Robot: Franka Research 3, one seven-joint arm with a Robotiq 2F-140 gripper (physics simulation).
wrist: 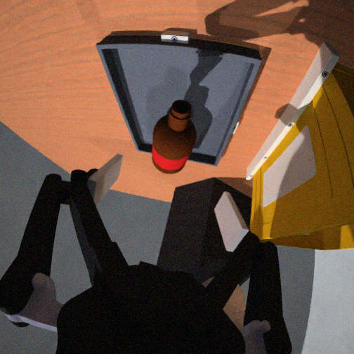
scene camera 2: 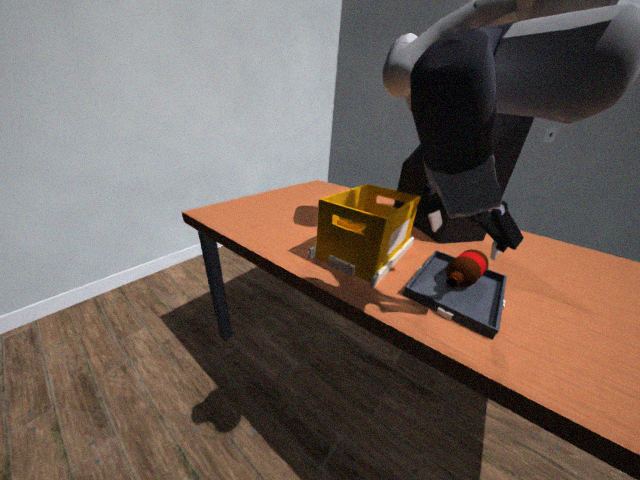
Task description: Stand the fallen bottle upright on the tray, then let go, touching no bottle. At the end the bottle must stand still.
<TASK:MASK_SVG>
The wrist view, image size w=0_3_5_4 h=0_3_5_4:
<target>my gripper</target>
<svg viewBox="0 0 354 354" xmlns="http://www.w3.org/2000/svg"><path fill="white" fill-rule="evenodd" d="M45 176L29 215L18 255L0 279L0 310L15 326L25 327L33 324L57 332L55 354L291 353L291 341L282 316L277 247L270 241L259 242L257 235L249 230L230 192L223 191L214 212L225 251L235 251L204 287L193 278L193 273L166 271L144 261L140 261L138 265L128 265L117 243L110 240L96 204L117 180L124 155L117 153L99 169L93 168L87 172L74 169L71 171L70 181L61 180L61 176L56 173ZM251 258L243 327L239 330L222 308ZM60 204L69 204L92 286L65 304L55 299L55 285L49 277Z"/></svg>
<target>brown bottle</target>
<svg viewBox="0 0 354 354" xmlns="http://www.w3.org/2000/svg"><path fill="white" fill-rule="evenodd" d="M185 100L173 101L169 114L161 117L156 122L152 131L152 163L162 173L181 171L195 144L196 130L190 120L191 106Z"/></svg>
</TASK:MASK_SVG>
